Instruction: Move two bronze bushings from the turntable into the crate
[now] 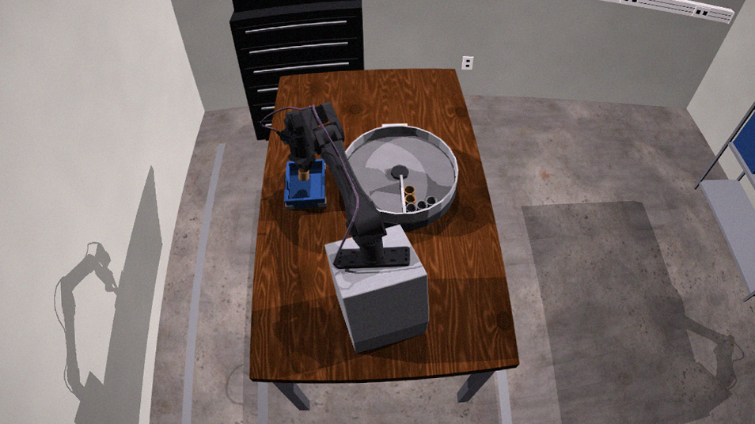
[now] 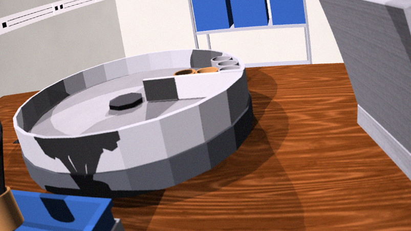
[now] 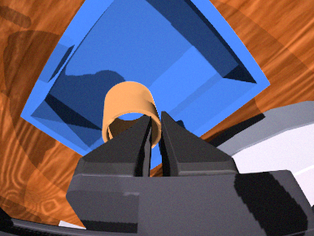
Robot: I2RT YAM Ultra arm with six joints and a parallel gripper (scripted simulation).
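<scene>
My hand is 6 cm above the blue crate, 2 cm past it and 1 cm to the right of it. Round my hand: grey turntable 33 cm to the right, 4 cm below, 2 cm ahead.
</scene>
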